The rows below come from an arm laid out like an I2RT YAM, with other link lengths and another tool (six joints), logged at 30 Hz.
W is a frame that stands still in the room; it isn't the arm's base.
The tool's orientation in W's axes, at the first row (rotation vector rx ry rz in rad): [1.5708 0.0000 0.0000]
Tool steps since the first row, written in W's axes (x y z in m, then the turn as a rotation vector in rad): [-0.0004 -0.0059 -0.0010 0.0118 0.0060 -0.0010]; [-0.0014 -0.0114 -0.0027 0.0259 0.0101 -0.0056]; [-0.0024 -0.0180 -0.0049 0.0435 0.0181 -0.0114]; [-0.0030 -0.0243 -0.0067 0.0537 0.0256 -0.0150]
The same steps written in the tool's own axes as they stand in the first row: [-0.0004 -0.0010 0.0059 0.0118 -0.0010 -0.0060]; [-0.0014 -0.0027 0.0114 0.0259 -0.0056 -0.0101]; [-0.0024 -0.0049 0.0180 0.0435 -0.0114 -0.0181]; [-0.0030 -0.0067 0.0243 0.0537 -0.0150 -0.0256]
